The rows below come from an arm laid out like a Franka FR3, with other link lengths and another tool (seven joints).
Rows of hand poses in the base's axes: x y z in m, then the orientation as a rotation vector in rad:
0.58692 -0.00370 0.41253 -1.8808 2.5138 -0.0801
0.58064 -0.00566 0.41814 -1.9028 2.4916 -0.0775
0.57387 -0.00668 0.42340 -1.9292 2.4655 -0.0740
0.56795 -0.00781 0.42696 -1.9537 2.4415 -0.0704
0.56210 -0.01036 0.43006 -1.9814 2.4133 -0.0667
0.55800 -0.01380 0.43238 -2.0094 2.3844 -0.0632
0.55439 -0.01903 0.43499 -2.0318 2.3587 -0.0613
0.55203 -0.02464 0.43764 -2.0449 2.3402 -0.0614
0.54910 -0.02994 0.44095 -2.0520 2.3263 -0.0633
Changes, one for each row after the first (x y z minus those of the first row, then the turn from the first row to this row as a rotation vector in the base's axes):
-0.00628 -0.00196 0.00561 0.0037 -0.0023 0.0198
-0.01305 -0.00298 0.01087 0.0078 -0.0042 0.0435
-0.01897 -0.00411 0.01443 0.0114 -0.0054 0.0653
-0.02482 -0.00666 0.01753 0.0156 -0.0071 0.0906
-0.02892 -0.01010 0.01985 0.0195 -0.0088 0.1163
-0.03253 -0.01533 0.02246 0.0231 -0.0118 0.1381
-0.03489 -0.02094 0.02511 0.0260 -0.0159 0.1524
-0.03782 -0.02624 0.02842 0.0282 -0.0211 0.1618

